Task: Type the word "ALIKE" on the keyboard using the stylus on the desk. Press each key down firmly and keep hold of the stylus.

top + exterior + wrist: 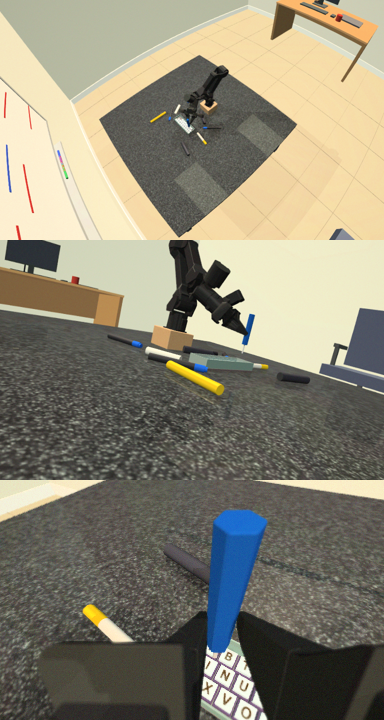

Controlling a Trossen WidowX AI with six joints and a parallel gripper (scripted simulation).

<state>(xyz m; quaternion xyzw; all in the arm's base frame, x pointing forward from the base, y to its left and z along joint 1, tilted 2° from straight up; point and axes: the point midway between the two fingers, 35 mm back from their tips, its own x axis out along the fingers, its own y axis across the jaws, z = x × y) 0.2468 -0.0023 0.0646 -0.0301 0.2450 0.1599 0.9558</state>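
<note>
My gripper tip is now 9 cm above the keyboard, 7 cm to the left of it and 2 cm past it. From my gripper tip the other things lie so: white stick 23 cm to the right, 10 cm below, 10 cm behind; blue stylus 2 cm below; white-and-yellow marker 13 cm to the left, 10 cm below.
</note>
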